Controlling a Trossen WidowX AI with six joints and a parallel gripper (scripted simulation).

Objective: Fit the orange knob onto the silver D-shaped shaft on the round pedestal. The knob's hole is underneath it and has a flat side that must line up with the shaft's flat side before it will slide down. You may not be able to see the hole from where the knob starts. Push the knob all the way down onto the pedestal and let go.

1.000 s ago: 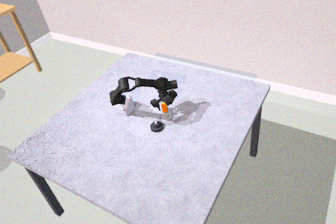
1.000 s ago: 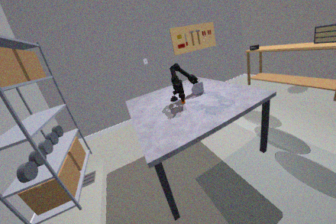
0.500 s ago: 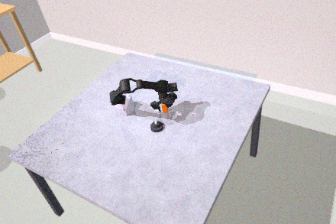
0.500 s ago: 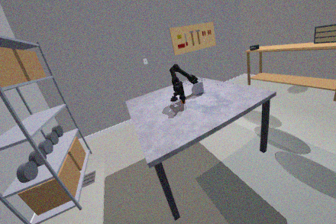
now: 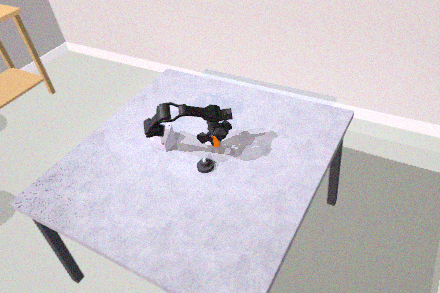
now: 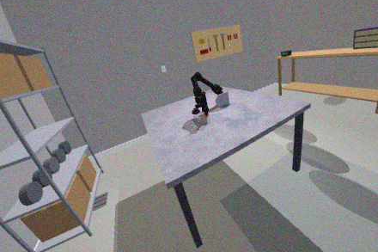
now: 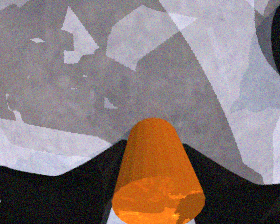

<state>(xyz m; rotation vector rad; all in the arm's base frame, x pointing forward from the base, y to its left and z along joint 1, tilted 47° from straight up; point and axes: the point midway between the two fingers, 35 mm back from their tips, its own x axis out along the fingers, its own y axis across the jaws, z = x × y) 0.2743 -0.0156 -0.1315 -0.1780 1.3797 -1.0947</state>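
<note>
My gripper tip is now 17 cm to the left of the dark round pedestal, 2 cm below it and 2 cm short of it. Round my gripper tip: orange knob (3 cm above).
</note>
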